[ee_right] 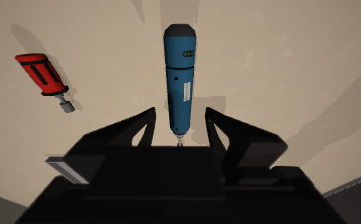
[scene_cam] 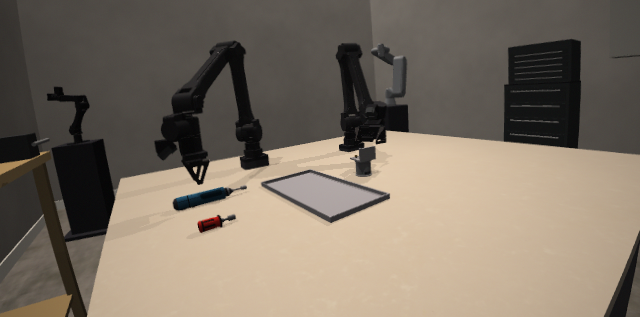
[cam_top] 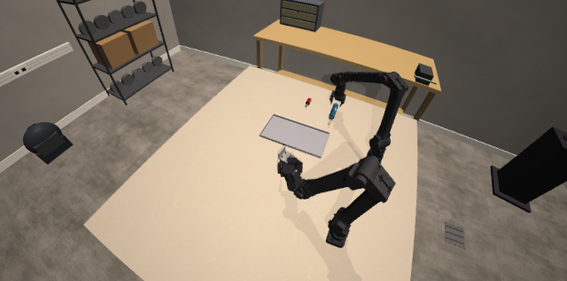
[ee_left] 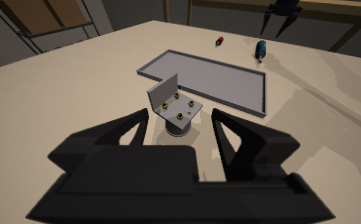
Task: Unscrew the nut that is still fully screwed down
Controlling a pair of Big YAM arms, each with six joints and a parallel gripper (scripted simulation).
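The bracket lies 40 mm to the right of my left hand, 40 mm below it and 40 mm ahead of it. Round my left hand: red-handled tool: 590 mm to the right, 210 mm ahead, 100 mm below; grey tray: 260 mm to the right, 110 mm below, 110 mm ahead; joint module: 80 mm below, 40 mm to the right, 40 mm ahead.
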